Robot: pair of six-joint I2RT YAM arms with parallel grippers.
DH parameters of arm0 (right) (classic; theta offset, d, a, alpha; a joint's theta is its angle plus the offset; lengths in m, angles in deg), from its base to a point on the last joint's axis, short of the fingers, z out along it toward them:
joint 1: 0 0.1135 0.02 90
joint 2: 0 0 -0.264 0
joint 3: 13.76 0 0.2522 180
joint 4: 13.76 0 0.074 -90
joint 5: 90 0 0 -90
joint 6: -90 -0.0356 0 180
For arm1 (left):
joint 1: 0 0.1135 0.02 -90
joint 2: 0 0 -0.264 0
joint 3: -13.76 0 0.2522 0
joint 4: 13.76 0 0.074 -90
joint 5: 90 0 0 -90
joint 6: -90 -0.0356 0 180
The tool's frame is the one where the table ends.
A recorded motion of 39 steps. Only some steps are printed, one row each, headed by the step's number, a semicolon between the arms.
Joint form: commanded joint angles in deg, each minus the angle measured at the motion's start. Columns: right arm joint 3, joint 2, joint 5, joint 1, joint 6, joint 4; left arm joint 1, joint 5, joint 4, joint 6, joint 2, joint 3.
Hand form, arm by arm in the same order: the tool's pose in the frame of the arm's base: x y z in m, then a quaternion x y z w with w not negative. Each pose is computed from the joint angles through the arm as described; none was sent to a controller.
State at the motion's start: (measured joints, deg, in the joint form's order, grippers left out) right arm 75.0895 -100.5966 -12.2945 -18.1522 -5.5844 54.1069; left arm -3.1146 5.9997 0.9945 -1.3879 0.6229 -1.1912
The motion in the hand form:
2: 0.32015 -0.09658 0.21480 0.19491 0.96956 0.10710 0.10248; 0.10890 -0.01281 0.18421 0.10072 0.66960 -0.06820 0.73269
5: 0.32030 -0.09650 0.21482 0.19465 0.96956 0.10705 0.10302; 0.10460 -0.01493 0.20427 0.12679 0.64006 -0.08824 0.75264
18: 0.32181 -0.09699 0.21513 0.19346 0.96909 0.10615 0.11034; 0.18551 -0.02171 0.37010 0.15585 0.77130 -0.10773 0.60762
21: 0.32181 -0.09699 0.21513 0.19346 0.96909 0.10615 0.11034; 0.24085 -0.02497 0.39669 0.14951 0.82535 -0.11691 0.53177
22: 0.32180 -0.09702 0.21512 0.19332 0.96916 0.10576 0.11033; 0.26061 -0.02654 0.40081 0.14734 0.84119 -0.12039 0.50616
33: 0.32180 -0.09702 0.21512 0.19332 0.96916 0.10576 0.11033; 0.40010 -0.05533 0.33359 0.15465 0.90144 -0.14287 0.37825
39: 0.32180 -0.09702 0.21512 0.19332 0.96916 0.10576 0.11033; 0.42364 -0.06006 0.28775 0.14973 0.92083 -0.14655 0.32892
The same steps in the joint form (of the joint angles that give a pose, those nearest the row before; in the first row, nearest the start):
2: -0.22 0.17 -1.27 -0.07 -0.17 -0.09; -0.19 4.53 -5.72 -0.96 -0.40 0.85
5: -0.22 0.17 -1.27 -0.04 -0.17 -0.15; -0.20 8.41 -7.28 -0.92 0.11 -2.08
18: -0.22 0.17 -1.27 -0.04 -0.15 -1.00; -0.26 11.56 19.67 -4.44 47.82 -53.44
21: -0.22 0.17 -1.27 -0.04 -0.15 -1.00; -0.26 11.56 31.41 -4.59 64.43 -70.99
22: -0.22 0.18 -1.22 -0.04 -0.13 -1.01; -0.35 11.56 35.01 -4.57 69.83 -76.52
33: -0.22 0.18 -1.22 -0.04 -0.13 -1.01; -3.23 11.56 38.99 -4.39 102.09 -96.61
39: -0.22 0.18 -1.22 -0.04 -0.13 -1.01; -3.52 11.52 38.27 -4.20 108.78 -96.52

